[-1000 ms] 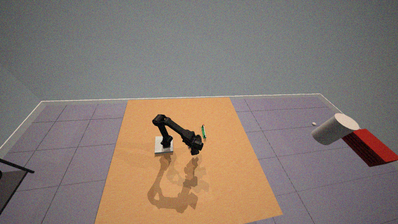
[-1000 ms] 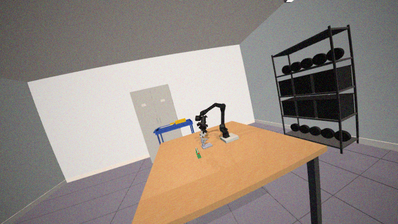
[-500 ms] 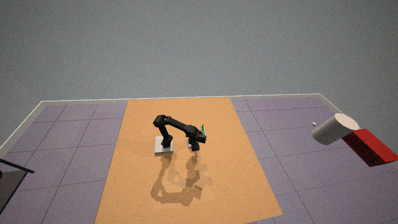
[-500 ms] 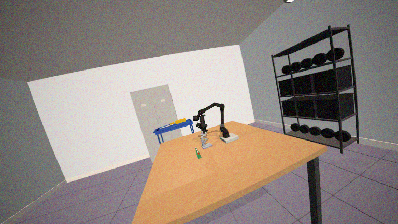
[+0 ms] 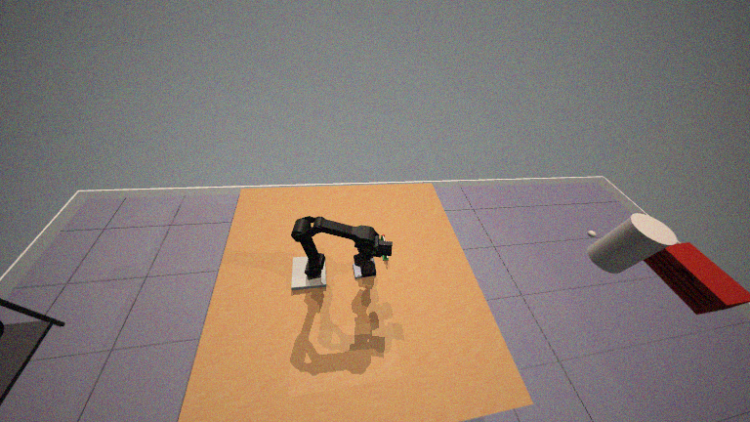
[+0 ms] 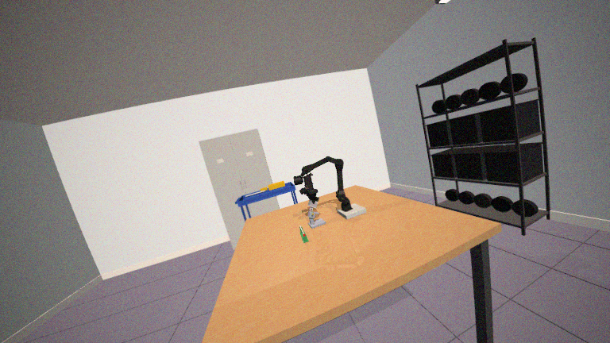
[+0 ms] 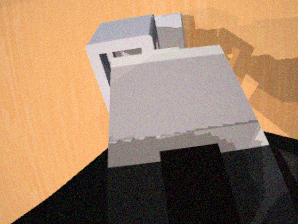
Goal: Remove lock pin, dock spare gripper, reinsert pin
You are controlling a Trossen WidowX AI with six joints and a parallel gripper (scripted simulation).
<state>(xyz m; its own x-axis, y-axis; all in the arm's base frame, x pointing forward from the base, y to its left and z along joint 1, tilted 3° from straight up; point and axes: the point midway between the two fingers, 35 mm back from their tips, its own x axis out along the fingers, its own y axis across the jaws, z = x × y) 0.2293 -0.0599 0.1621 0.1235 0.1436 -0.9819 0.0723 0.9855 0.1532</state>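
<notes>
Right now my gripper tip is 16 cm short of the green strip, 13 cm to the right of it and 13 cm above it. Round my gripper tip: spare gripper: right at my gripper tip; grey mount: 10 cm below, 3 cm to the left, 3 cm ahead.
</notes>
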